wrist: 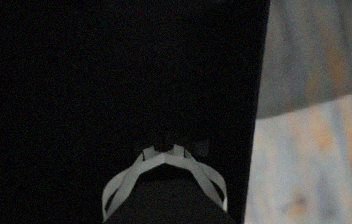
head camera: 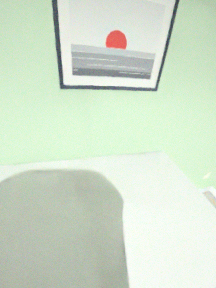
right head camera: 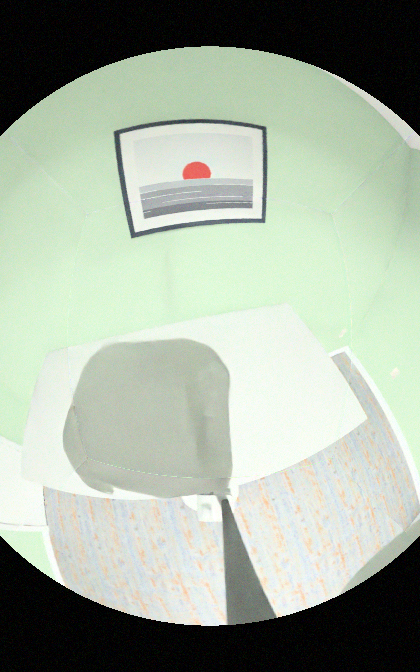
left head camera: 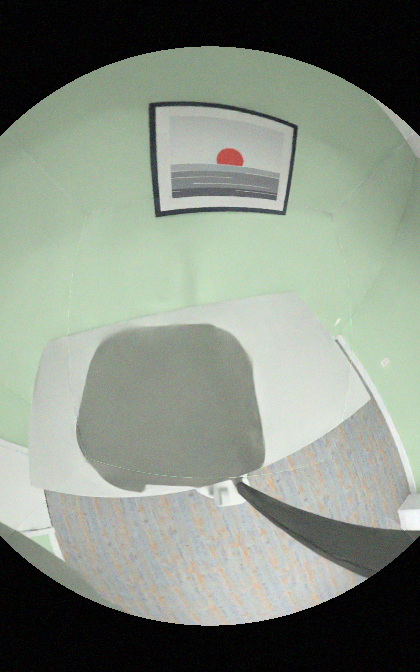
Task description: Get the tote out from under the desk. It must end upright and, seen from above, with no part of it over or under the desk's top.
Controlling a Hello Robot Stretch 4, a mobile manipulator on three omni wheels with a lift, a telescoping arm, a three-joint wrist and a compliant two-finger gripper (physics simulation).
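Frame: origin at the robot's base, x back, y right, z up, level; metres.
Where they show: gripper, fingertip midpoint: (wrist: 163, 143).
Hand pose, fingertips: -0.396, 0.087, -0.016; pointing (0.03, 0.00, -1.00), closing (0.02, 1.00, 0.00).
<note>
After its pixels a point has its place, as x, y, z.
The black tote (wrist: 100, 75) @[-0.482, 0.021, -0.024] fills most of the wrist view, with a straight right edge beside the floor. Its shape is lost in the dark, so I cannot tell how it sits. My gripper (wrist: 163, 143) @[-0.396, 0.087, -0.016] is over the tote near its right part. The fingers look close together and shut; their dark tips are hard to see against the black, and I see no wall between them. The white desk top (head camera: 172, 240) @[-0.275, 0.324, 0.923] (left head camera: 305, 370) (right head camera: 290, 395) spans the head views. The tote and gripper fingers cannot be made out in the head views.
A large grey rounded shape (head camera: 60, 230) (left head camera: 170, 400) (right head camera: 145, 415) covers part of the desk top in view. A dark beam (left head camera: 320, 530) (right head camera: 242, 575) crosses above the patterned floor (left head camera: 175, 555) (right head camera: 140, 560) (wrist: 300, 165) @[-0.349, 0.260, -0.027]. A framed picture (left head camera: 225, 205) hangs on the green wall behind.
</note>
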